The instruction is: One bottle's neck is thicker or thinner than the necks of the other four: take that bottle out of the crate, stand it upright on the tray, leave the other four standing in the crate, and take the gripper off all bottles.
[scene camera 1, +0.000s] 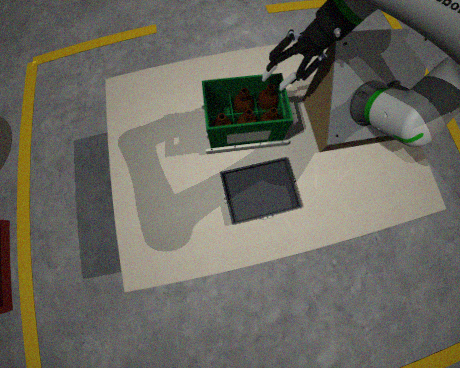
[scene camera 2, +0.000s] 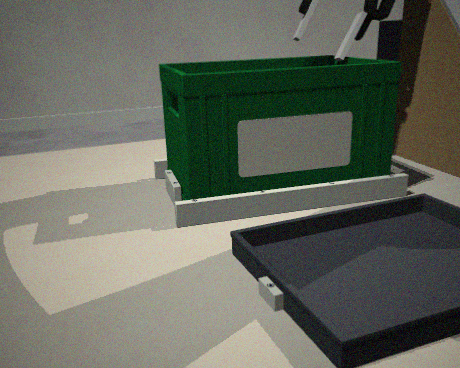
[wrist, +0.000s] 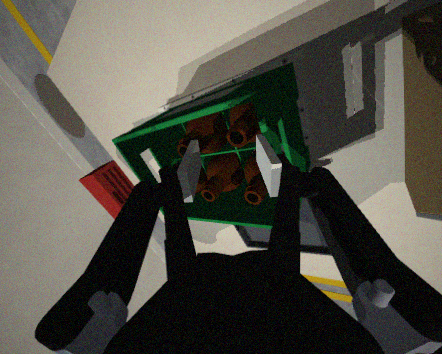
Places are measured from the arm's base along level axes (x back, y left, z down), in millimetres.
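Pixels of known places: gripper, fingertip midpoint: (scene camera 1: 272, 82) (scene camera 2: 317, 49) (wrist: 227, 150); arm's base, origin of the base link: (scene camera 1: 369, 103).
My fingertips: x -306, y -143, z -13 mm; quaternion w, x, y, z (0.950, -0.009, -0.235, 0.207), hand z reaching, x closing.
Observation:
Ahead of a thing's pixels: the offset from my fingertips to its top centre. "spot": to the spot under its first point.
The green crate @(dx -98, dy +32, dz +12 mm) (scene camera 1: 215, 137) (scene camera 2: 210, 150) (wrist: 235, 223) holds brown bottles standing in its compartments: back middle (scene camera 1: 243, 101) (wrist: 202, 130), back right (scene camera 1: 269, 97) (wrist: 242, 118), front left (scene camera 1: 222, 120), front middle (scene camera 1: 247, 118) (wrist: 222, 172) and front right (scene camera 1: 270, 115) (wrist: 254, 175). In the wrist view the back right mouth looks somewhat wider; I cannot tell for certain how the necks compare. The walls hide the bottles in scene camera 2. My gripper (scene camera 1: 275, 81) (scene camera 2: 318, 48) (wrist: 227, 150) is open, holds nothing, and hangs tilted over the crate's back right part. The dark tray @(spot: dx -121, dy +326, dz +182 mm) (scene camera 1: 260, 197) (scene camera 2: 390, 280) is empty.
Pale rails @(dx -112, dy +130, dz +157 mm) (scene camera 2: 295, 192) border the crate's foot. The robot's pedestal (scene camera 1: 320, 110) (scene camera 2: 430, 100) stands to the right of the crate. A red box (scene camera 1: 5, 265) (wrist: 107, 187) lies on the floor at the far left.

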